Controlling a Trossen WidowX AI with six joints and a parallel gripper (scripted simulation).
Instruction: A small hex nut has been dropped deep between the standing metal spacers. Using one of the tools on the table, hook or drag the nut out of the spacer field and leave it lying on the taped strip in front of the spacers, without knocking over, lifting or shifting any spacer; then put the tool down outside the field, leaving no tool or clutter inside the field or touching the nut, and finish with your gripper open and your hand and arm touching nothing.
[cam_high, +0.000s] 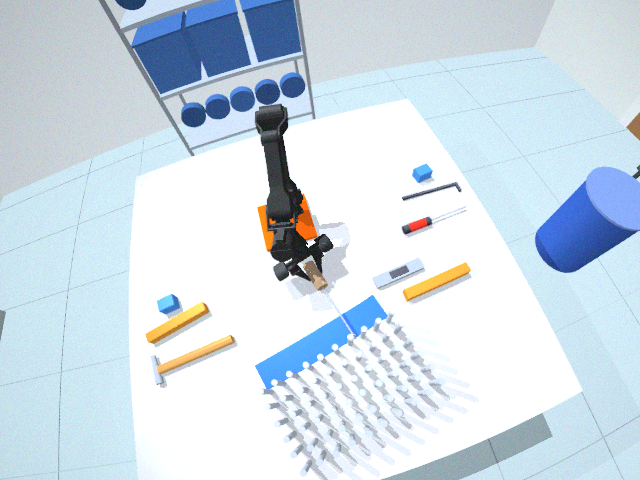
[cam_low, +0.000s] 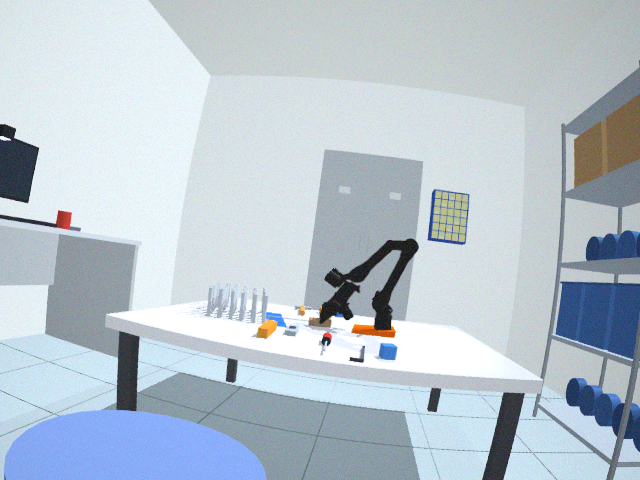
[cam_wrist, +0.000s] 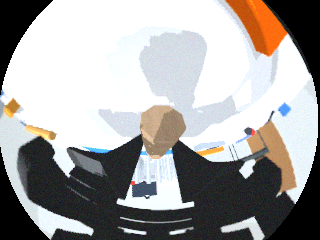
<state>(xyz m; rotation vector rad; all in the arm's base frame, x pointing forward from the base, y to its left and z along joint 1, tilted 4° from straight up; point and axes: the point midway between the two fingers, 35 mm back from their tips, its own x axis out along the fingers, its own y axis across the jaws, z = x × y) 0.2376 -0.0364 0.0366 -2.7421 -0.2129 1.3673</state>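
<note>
Right now my gripper tip is 100 mm short of the wooden-handled pick tool and 10 mm to the right of it. From my gripper tip the other things lie so: hex nut: 210 mm ahead, 20 mm to the left, 10 mm below; grey plate: 110 mm ahead, 230 mm to the left; blue taped strip: 180 mm ahead, 70 mm to the right, 10 mm below.
</note>
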